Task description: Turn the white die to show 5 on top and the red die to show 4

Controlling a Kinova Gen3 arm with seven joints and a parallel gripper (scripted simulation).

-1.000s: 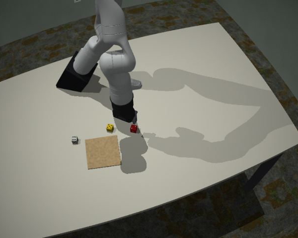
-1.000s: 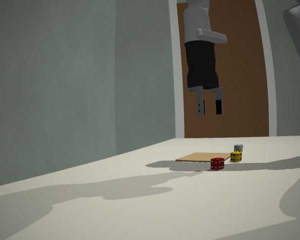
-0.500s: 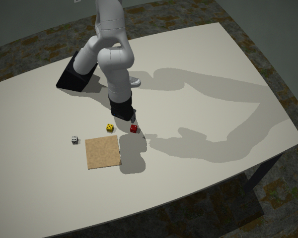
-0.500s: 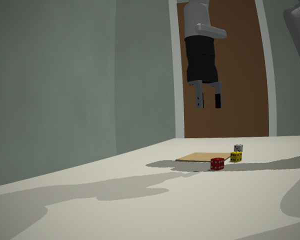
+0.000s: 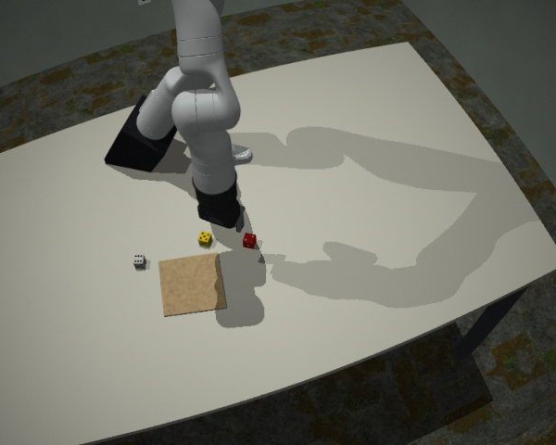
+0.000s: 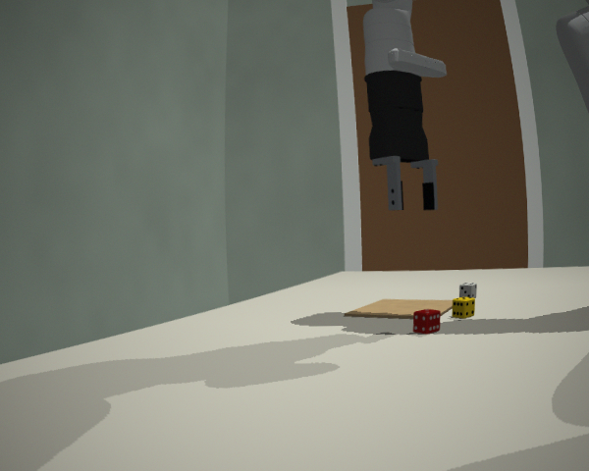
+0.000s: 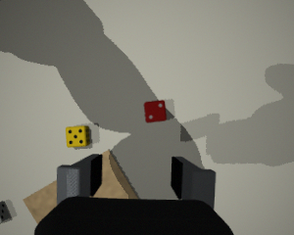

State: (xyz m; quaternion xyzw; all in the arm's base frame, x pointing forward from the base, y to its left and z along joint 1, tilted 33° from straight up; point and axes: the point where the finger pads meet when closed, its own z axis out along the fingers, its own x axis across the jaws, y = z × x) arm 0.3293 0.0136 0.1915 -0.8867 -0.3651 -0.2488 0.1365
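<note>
Right now my hand is 21 cm to the left of the white die, 15 cm above it and 5 cm past it. From my hand the other things lie so: red die: 15 cm below, 5 cm to the left, 3 cm behind; brown mat: 16 cm below, 11 cm to the right, 3 cm ahead; yellow die: 15 cm below, 6 cm behind, 5 cm to the right.
</note>
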